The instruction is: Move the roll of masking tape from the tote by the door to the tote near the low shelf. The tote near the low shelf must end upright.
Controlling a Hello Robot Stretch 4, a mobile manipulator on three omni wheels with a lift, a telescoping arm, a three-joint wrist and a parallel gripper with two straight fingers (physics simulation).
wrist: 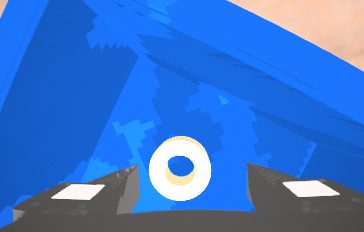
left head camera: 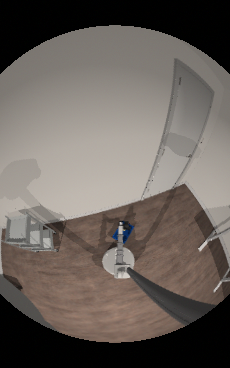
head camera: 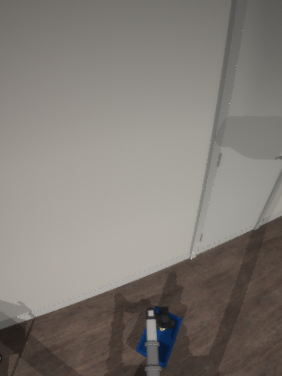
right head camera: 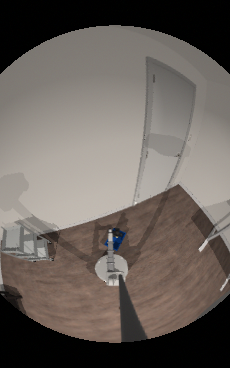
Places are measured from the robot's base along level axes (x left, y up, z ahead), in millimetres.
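Pixels of known places: gripper, fingertip midpoint: (wrist: 192, 180) (left head camera: 124, 229) (right head camera: 117, 236).
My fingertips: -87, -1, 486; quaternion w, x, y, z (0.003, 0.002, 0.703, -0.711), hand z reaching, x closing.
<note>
For each thing: its top centre in the pictures, then the offset to it from my fingertips, as dx, dy, dz. "pt": a spot on its surface instead.
- blue tote at its top centre: (head camera: 160, 333) (right head camera: 114, 238) (left head camera: 122, 231) +31, +94, -59
- grey tiered unit at a spot on its surface: (left head camera: 17, 228) pt +1308, +636, -410
The white roll of masking tape (wrist: 158, 171) (head camera: 162, 328) lies flat inside the blue tote (wrist: 300, 55) (head camera: 172, 342) (left head camera: 129, 232) (right head camera: 120, 241) on the floor by the door. My gripper (wrist: 192, 180) is open, pointing down over this tote. In the wrist view the roll shows between the two spread fingers, nearer the left one, with a gap on each side. Nothing is held. In the head view the arm and the dark gripper cover part of the tote. The tote near the low shelf does not show in these views.
A wall runs behind the tote, with a grey door (head camera: 240, 200) (left head camera: 187, 110) (right head camera: 172, 110) to the right. A grey tiered unit (left head camera: 17, 228) (right head camera: 12, 235) stands at the far left. White legs (left head camera: 202, 246) (right head camera: 202, 246) of furniture stand at the right.
</note>
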